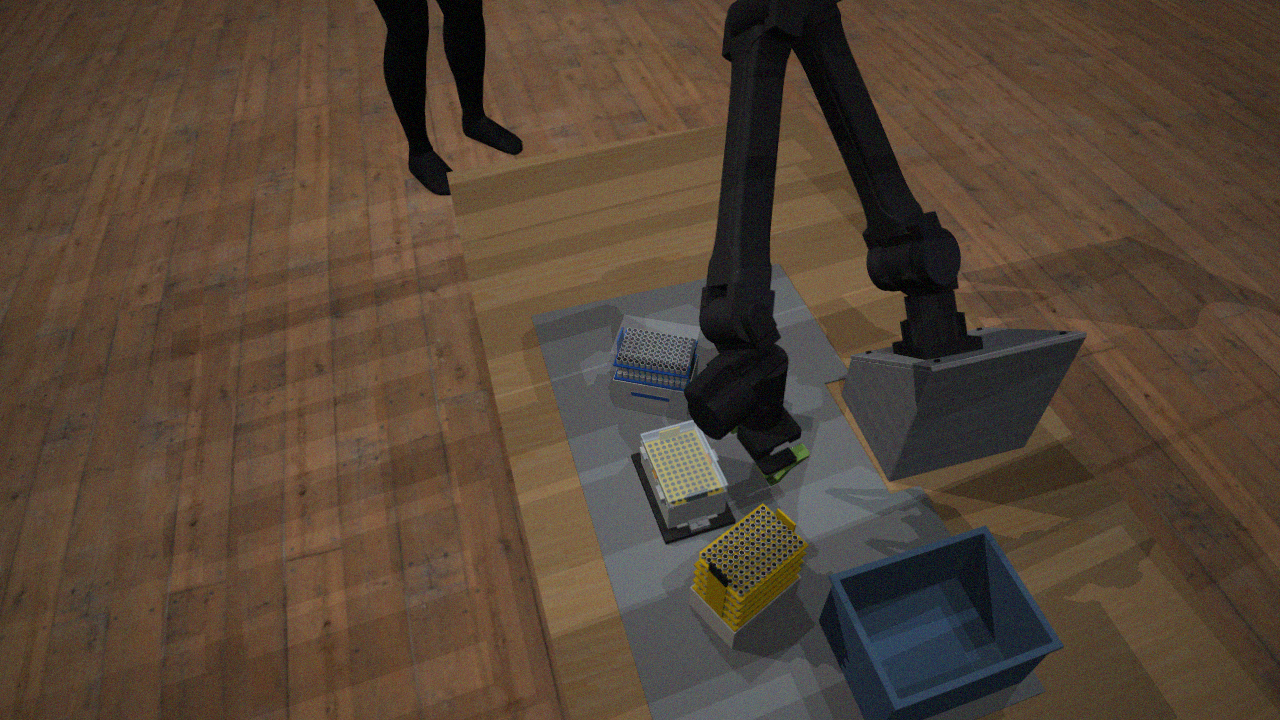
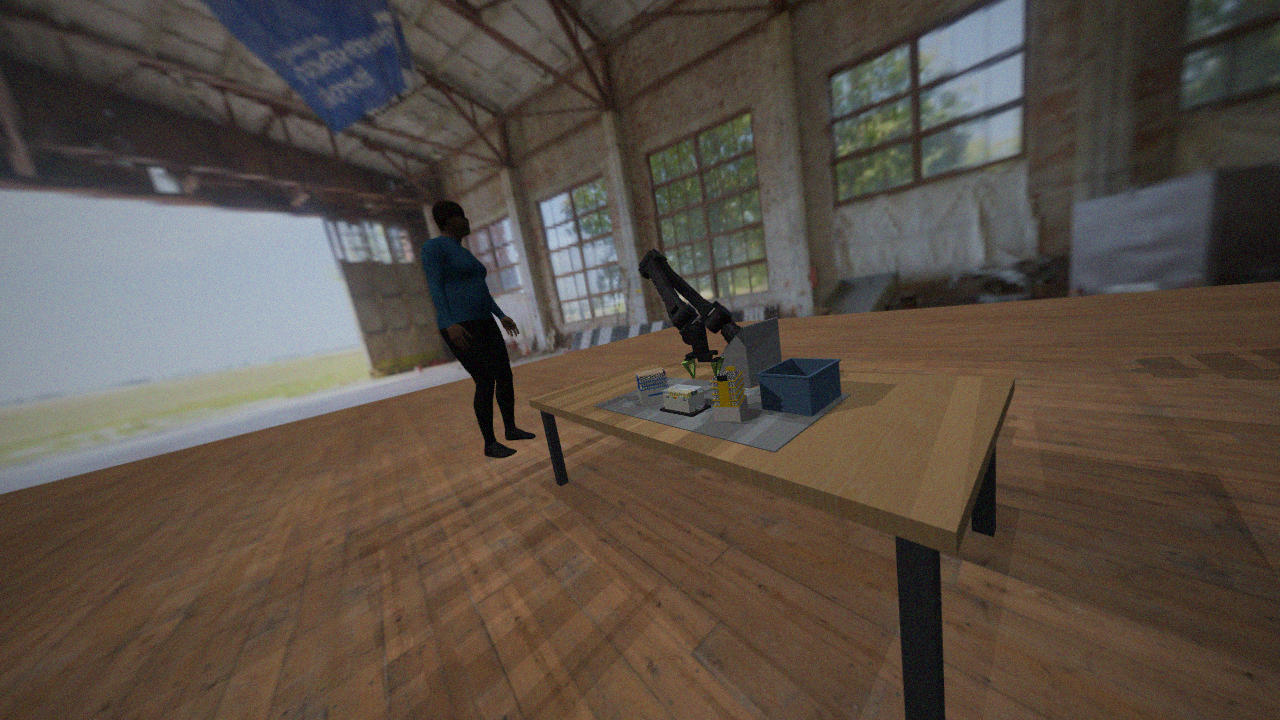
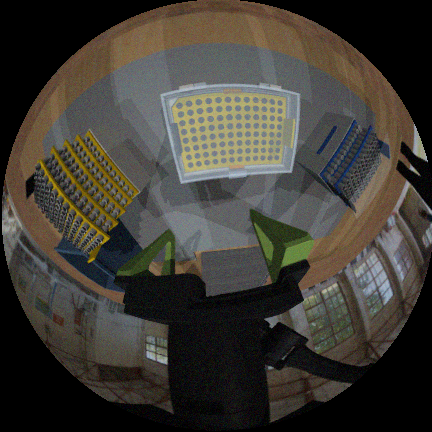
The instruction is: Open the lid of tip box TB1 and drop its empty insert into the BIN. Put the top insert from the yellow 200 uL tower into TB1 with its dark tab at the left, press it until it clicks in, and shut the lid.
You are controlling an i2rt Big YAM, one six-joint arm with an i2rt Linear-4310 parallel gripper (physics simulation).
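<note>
Tip box TB1 [image 1: 684,470] [image 2: 683,399] [image 3: 232,132] sits on a dark base plate [image 1: 655,503]. Its yellow insert shows through what looks like a shut clear lid; the holes look empty. The yellow 200 uL tower [image 1: 753,564] [image 2: 729,392] [image 3: 82,187] stands beside TB1, with several stacked inserts full of tips and a dark tab [image 1: 717,574] on one end. The blue BIN [image 1: 854,640] [image 2: 799,394] [image 3: 82,265] stands beyond the tower. My gripper [image 1: 762,447] [image 2: 704,370] [image 3: 208,223] is open and empty, above the mat on the arm-base side of TB1, apart from the box.
A blue-trimmed tip rack [image 1: 655,362] [image 2: 651,384] [image 3: 345,157] stands on TB1's other side. The arm is mounted on a grey pedestal [image 1: 966,411] [image 2: 758,347] [image 3: 232,270]. A grey mat [image 1: 608,465] lies under the boxes. A person [image 2: 465,277] stands past the table's end.
</note>
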